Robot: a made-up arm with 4 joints.
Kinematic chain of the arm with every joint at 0, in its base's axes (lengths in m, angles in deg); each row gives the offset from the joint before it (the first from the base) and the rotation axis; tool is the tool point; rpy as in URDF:
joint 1: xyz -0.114 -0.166 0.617 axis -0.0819 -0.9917 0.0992
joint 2: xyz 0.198 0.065 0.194 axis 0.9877 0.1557 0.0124
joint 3: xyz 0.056 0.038 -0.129 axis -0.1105 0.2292 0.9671
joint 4: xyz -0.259 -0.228 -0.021 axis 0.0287 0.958 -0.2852
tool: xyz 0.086 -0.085 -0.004 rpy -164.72 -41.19 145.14
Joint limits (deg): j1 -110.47..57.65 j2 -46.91..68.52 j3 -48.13..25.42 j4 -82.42..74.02
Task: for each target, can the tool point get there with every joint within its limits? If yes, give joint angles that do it. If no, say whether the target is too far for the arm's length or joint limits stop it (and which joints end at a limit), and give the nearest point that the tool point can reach.
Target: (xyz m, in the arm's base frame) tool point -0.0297 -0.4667 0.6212
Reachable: yes | joints -42.30 -16.06 6.82 48.23
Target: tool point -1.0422 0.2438 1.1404
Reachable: no: too far | nearest point -0.3160 0.1399 0.7197 | short by 0.846 m
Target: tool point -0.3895 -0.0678 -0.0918
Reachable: no: joint limits stop it (at a limit: joint 3) | nearest point -0.1992 -0.1237 0.3943 | short by 0.525 m
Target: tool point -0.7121 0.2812 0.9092
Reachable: no: joint limits stop it (at a limit: joint 2, joint 3, joint 4) | nearest point -0.3215 0.1394 0.7099 | short by 0.461 m
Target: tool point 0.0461 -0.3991 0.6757
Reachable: yes | joints -6.91 0.23 12.71 -17.19
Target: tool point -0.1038 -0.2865 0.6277
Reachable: yes | joints -93.10 2.90 -20.84 -18.68
